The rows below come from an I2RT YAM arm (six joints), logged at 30 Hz.
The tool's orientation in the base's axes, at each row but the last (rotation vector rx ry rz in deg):
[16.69 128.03 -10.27]
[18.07 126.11 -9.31]
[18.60 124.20 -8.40]
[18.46 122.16 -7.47]
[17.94 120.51 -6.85]
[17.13 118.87 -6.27]
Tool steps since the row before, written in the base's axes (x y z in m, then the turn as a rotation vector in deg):
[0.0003 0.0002 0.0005 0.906 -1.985 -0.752]
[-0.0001 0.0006 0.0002 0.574 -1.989 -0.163]
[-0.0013 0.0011 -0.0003 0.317 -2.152 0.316]
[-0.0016 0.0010 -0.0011 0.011 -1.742 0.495]
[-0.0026 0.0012 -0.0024 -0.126 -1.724 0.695]
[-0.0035 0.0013 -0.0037 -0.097 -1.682 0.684]
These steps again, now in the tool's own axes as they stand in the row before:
[-0.0005 0.0003 -0.0001 -0.258 -1.645 1.598]
[0.0000 0.0005 -0.0003 -0.536 -1.745 0.990]
[0.0012 0.0007 -0.0011 -0.814 -1.967 0.548]
[0.0019 0.0005 -0.0009 -0.730 -1.653 0.114]
[0.0035 0.0004 -0.0011 -0.829 -1.665 -0.108]
[0.0051 0.0002 -0.0014 -0.826 -1.618 -0.086]

